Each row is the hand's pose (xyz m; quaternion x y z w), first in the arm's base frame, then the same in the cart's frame.
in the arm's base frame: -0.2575 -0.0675 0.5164 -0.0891 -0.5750 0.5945 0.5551
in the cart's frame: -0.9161 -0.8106 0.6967 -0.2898 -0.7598 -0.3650 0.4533
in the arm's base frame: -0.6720 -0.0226 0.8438 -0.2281 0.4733 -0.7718 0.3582
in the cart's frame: -1.2631 -0.4611 0.8930 0.6330 0.6522 -0.4157 0.0340
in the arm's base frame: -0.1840 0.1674 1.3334 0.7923 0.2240 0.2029 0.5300
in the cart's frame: -1.6720 -1.0356 1.0225 0.7345 -0.6447 0.2094 0.0327
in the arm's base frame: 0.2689 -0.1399 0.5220 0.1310 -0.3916 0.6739 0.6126
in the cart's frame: -0.8919 -1.3015 0.4946 -0.0736 -0.8584 -0.1786 0.4753
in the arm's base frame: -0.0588 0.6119 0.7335 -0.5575 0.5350 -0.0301 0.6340
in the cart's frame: -0.9965 -1.1897 1.3276 0.3823 0.3687 -0.2915 0.7956
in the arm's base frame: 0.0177 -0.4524 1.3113 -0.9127 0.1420 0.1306 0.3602
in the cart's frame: -1.7407 -1.0800 0.3754 -0.2257 0.3893 -0.3978 0.7995
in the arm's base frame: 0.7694 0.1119 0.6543 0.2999 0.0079 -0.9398 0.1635
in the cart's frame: -0.9383 -1.8596 0.6276 -0.5860 -0.2814 0.4467 0.6147
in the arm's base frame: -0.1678 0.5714 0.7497 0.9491 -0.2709 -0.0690 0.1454
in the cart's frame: -1.0281 -1.0770 1.3190 -0.4212 0.6925 -0.0834 0.5797
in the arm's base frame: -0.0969 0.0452 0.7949 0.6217 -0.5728 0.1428 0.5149
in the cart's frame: -1.1573 -1.0257 0.8045 -0.2084 0.9054 0.3054 0.2084
